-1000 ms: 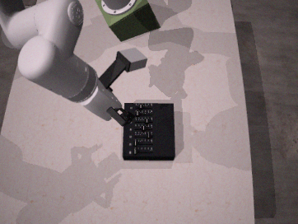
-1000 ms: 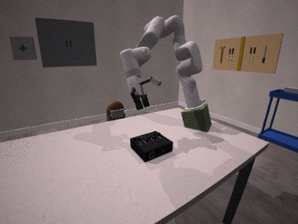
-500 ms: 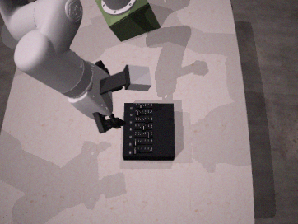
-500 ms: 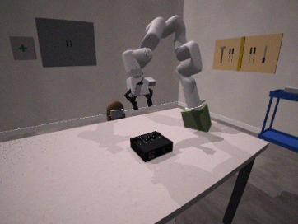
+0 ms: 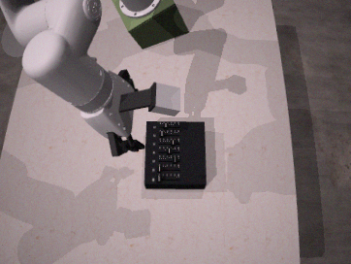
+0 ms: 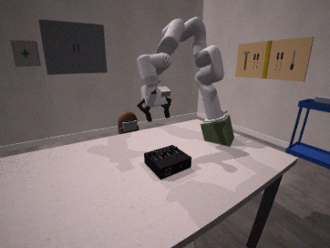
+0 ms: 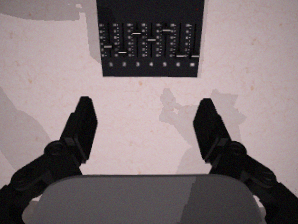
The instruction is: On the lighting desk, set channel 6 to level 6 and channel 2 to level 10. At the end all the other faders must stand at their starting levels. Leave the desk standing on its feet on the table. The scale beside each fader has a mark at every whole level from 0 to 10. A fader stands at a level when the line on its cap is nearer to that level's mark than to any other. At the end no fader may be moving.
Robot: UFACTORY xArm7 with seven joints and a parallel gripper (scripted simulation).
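Now: hand 15 cm above the channel 2 fader cap, 5 cm past it and 4 cm to the right of it. The rest, counted from my hand: channel 3 fader cap: 15 cm below, 7 cm to the left, 3 cm behind; then channel 6 fader cap: 15 cm below, 5 cm to the left, 4 cm ahead; then channel 4 fader cap: 15 cm below, 6 cm to the left, 1 cm behind.
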